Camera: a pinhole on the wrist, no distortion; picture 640 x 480 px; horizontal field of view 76.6 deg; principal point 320.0 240.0 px. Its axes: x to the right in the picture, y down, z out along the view. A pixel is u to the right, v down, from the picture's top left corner.
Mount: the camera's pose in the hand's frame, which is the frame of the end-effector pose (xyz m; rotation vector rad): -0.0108 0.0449 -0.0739 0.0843 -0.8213 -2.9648
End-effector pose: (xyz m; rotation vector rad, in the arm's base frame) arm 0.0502 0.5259 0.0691 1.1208 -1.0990 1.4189
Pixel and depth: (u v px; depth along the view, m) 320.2 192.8 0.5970
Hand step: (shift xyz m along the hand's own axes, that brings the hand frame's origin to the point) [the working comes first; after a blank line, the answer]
In the camera's frame: 0.0003 -0.0695 0.5970

-0.0560 0.4100 0.4014
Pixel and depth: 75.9 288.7 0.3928
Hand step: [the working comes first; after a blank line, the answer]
In the camera's frame: -0.2366 0.0472 0.3928

0.1998 0.2236 0.2952
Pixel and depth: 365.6 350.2 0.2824
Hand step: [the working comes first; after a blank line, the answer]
In the camera's frame: 0.0318 0.0768 0.2824

-0.0586 0.1213 0.2063
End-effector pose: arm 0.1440 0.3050 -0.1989 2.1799 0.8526 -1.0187
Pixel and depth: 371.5 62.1 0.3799
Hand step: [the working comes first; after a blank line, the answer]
In the camera's frame: 0.0483 -0.1668 0.3799

-0.0933 0.3784 0.1637
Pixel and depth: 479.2 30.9 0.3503
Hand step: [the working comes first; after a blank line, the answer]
In the camera's frame: 0.1376 -0.1808 0.3503

-0.1809 0.3684 0.1280
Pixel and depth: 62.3 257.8 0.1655
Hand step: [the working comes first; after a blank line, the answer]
In the camera's frame: -0.1053 0.0073 0.1655

0.0829 0.1314 0.0753
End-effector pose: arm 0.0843 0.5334 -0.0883 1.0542 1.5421 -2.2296
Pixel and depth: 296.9 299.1 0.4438
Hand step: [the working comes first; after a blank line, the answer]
In the camera's frame: -0.0253 0.0647 0.4438

-0.0135 0.2186 0.3404
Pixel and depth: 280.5 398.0 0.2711
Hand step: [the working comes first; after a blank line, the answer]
In the camera's frame: -0.0264 0.1057 0.2711

0.0016 0.0952 0.2136
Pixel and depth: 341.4 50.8 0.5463
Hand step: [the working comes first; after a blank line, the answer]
In the camera's frame: 0.0289 -0.2551 0.5463

-0.0897 0.5406 0.2614
